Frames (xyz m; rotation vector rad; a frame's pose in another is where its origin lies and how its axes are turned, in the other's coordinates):
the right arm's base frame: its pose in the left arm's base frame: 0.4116 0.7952 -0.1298 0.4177 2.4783 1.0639
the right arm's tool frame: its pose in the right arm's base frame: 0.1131 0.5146 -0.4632 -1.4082 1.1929 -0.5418
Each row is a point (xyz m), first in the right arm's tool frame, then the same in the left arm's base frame.
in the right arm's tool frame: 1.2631 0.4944 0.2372
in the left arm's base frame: -0.8234 -0.0466 0.2707
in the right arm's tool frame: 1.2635 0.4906 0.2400
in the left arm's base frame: -0.8254 -0.0432 0.2682
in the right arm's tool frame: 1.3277 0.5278 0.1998
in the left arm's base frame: -0.8338 -0.1254 0.2515
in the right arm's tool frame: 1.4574 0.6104 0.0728
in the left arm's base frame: -0.8143 -0.3198 0.2111
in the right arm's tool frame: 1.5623 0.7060 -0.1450
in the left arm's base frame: -0.7084 -0.5537 0.1703
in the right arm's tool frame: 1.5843 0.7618 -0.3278
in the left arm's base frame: -0.5790 -0.6950 0.1531
